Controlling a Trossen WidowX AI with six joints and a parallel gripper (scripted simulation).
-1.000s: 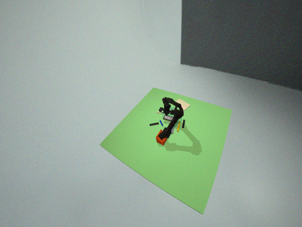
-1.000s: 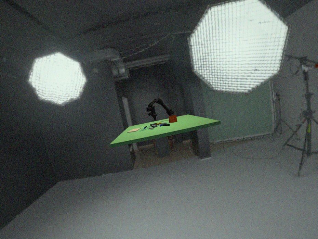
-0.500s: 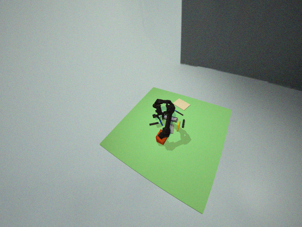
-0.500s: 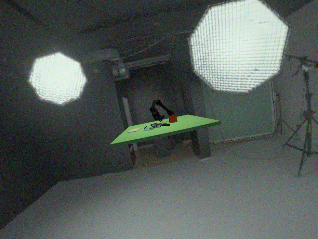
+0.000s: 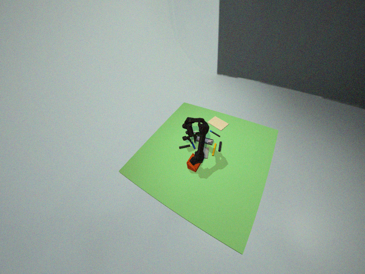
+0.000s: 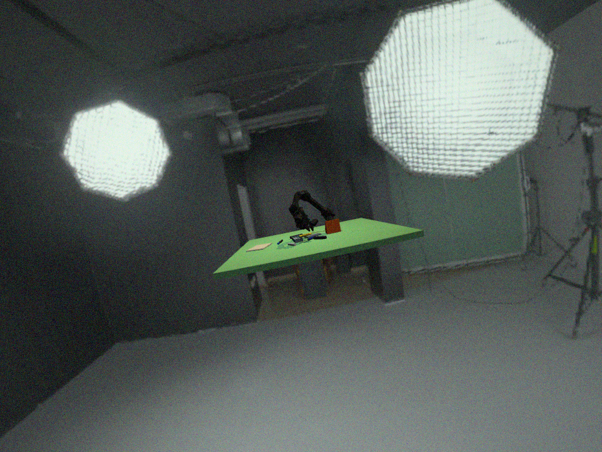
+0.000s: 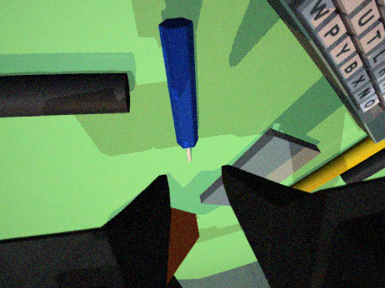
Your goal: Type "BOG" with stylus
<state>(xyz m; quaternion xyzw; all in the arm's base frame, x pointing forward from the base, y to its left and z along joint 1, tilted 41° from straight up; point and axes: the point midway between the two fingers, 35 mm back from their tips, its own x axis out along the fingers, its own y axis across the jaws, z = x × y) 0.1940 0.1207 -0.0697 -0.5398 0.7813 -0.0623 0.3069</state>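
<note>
The blue stylus is 10 mm behind my gripper tip, 10 mm to the right of it and 50 mm below it. Also, from my gripper tip: G key: 150 mm ahead, 80 mm to the right, 50 mm below; grey flat block: 140 mm to the right, 60 mm below; O key: 120 mm ahead, 100 mm to the right, 50 mm below.
</note>
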